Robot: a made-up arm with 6 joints.
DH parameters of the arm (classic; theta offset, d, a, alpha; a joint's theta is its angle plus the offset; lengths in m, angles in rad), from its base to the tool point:
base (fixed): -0.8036 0 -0.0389 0
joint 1: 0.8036 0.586 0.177 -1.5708
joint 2: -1.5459 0 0.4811 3.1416
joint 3: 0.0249 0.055 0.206 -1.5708
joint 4: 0 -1.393 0.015 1.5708
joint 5: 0 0.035 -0.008 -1.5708
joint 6: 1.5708 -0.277 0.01 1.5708
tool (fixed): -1.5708 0.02 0 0
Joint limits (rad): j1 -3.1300..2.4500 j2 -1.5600..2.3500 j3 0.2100..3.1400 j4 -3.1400..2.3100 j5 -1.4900..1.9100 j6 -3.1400..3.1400
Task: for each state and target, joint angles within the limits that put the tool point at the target. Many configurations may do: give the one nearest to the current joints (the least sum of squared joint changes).
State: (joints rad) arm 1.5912 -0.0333 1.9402 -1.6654 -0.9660 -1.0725
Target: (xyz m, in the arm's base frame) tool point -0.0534 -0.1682 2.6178
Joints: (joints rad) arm 1.9204 0.1811 1.9372 -1.5499 -0.6665 -1.0623
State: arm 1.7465 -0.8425 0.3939 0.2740 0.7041 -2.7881
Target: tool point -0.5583 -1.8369 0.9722
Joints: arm 1.2632 -1.5581 1.1415 0.3040 0.5999 -2.7956
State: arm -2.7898 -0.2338 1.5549 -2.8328 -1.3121 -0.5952
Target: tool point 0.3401 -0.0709 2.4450
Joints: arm -3.1128 0.0125 1.6886 -2.6126 -1.4900 -0.6208
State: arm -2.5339 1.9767 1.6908 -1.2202 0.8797 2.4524
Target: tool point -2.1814 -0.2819 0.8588
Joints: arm -2.8639 1.8469 1.9463 -1.2144 1.0614 2.4485
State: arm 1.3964 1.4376 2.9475 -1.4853 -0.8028 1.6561
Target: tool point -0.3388 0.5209 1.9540
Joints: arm 1.7703 1.6278 3.1400 -1.5870 -1.4776 1.6973
